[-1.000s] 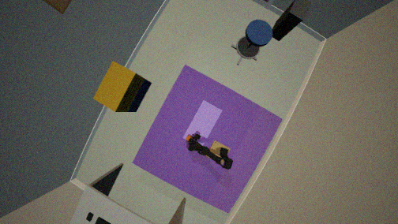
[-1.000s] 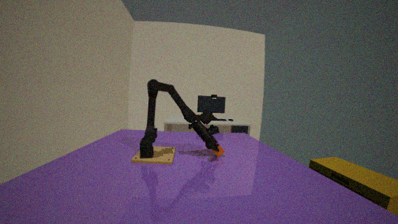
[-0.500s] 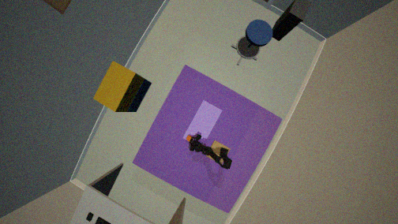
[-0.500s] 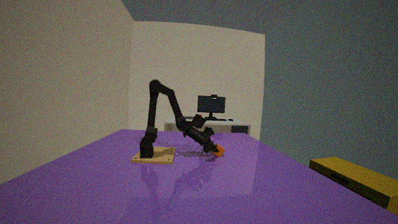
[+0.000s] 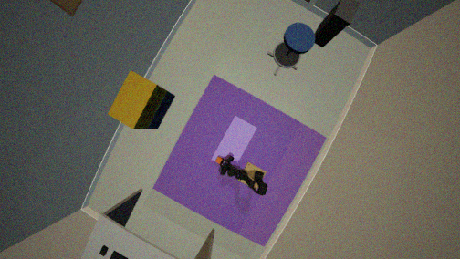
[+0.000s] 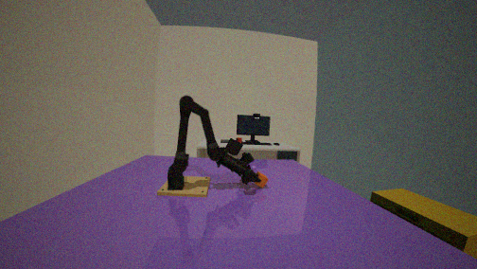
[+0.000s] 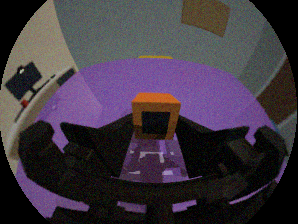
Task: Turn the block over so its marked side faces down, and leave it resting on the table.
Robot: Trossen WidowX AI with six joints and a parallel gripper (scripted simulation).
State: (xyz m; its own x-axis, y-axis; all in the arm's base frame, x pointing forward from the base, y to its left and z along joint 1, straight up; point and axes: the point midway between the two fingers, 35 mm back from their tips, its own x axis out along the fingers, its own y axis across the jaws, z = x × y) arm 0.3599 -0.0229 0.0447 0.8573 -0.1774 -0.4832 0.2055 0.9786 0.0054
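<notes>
The block is 1 cm behind my gripper tip.
</notes>
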